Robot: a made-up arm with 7 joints.
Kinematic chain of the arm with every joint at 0, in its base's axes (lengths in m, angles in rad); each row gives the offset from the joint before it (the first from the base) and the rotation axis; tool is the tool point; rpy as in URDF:
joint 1: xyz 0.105 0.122 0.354 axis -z
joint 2: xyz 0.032 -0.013 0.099 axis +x
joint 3: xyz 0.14 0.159 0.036 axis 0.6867 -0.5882 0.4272
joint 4: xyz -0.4 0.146 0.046 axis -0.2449 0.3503 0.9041
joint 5: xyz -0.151 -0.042 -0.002 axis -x
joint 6: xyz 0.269 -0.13 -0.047 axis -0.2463 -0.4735 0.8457
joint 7: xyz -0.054 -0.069 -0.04 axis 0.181 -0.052 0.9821
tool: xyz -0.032 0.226 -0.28 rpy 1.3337 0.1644 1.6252
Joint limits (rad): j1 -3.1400..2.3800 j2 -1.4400..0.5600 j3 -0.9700..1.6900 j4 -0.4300..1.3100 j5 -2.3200..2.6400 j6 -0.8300..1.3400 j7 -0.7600..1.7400
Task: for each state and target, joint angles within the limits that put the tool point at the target. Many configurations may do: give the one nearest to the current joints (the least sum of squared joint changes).
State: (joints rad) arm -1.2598 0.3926 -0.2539 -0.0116 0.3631 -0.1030 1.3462
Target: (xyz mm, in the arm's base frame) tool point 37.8 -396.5 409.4
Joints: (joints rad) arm -1.6236 0.3305 -0.2376 -0.2888 0.4810 -0.0235 1.5776
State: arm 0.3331 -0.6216 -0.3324 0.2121 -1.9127 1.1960 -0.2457
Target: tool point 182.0 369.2 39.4
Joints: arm 0.0608 -0.4698 -0.6006 -0.3211 -0.9930 1.3302 -0.2386
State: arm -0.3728 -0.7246 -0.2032 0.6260 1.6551 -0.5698 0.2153
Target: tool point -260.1 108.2 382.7
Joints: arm -0.3636 -0.8399 -0.4818 0.0258 1.2985 -0.6005 0.7552
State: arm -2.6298 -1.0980 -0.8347 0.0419 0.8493 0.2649 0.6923
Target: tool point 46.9 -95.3 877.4
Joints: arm -2.5352 -0.2957 -0.8362 0.2063 1.1984 0.7194 1.0438
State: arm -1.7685 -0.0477 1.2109 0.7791 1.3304 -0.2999 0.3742
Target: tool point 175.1 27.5 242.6
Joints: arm -1.6039 0.0021 0.5705 0.4890 1.3608 -0.3618 0.6726
